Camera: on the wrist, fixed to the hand. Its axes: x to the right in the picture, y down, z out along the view.
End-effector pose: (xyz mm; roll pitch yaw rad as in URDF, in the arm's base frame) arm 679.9 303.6 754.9 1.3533 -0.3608 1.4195
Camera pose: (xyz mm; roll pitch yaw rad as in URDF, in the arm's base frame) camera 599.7 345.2 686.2 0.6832 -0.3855 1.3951
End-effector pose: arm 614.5 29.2 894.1 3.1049 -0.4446 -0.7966
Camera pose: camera 628.4 97.8 983.4 2.4351 -0.4178 -0.8188
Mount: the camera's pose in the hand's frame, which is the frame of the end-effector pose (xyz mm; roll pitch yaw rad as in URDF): 2.9 -54.3 -99.6 -0.6793 -0.0274 0.0193
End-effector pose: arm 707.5 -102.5 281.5 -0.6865 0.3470 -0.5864
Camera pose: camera 639.5 -183.6 240.4 -1.3540 0.3378 -0.5522
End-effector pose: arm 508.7 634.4 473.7 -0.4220 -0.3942 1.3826
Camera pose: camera 602.9 646.0 411.5 -1.1134 -0.4111 1.4140
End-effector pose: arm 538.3 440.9 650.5 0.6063 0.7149 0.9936
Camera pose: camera 489.0 387.4 563.4 -0.0725 0.6814 0.9939
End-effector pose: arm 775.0 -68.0 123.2 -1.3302 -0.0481 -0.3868
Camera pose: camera 735.0 -170.1 152.3 -2.0105 -0.0359 -0.3556
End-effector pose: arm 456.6 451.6 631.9 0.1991 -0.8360 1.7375
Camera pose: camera 476.0 538.4 561.4 -0.4956 -0.8666 1.7583
